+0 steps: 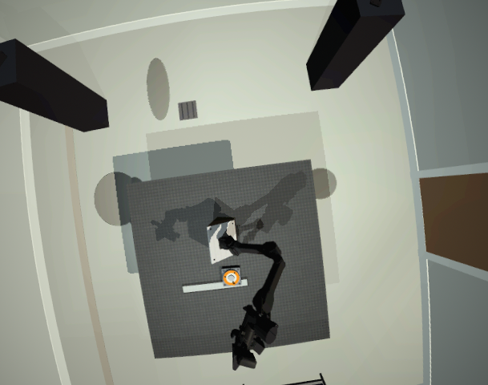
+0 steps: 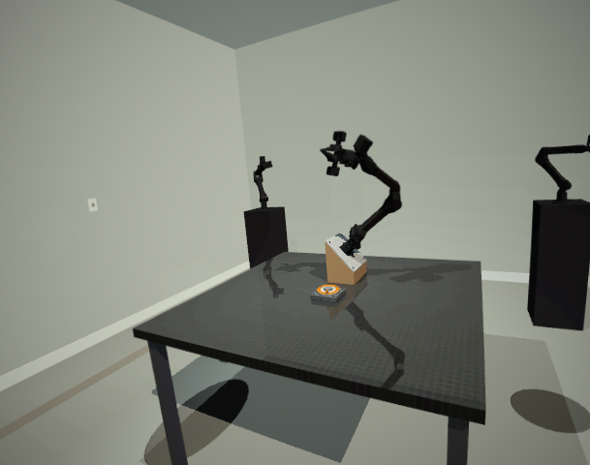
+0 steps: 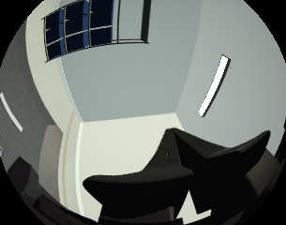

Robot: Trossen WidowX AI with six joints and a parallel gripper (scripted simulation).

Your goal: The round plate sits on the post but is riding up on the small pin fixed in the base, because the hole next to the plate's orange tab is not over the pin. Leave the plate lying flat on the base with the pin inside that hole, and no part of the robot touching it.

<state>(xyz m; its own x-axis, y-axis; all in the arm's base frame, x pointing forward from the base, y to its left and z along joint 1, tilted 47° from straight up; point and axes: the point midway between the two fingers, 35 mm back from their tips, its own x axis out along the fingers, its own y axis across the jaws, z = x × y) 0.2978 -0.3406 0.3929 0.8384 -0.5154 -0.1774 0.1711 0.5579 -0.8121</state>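
Right now my gripper tip is 630 mm above the round plate, 50 mm past it and 30 mm to the left of it. Round my gripper tip: base 640 mm below, 70 mm behind, 40 mm to the right.
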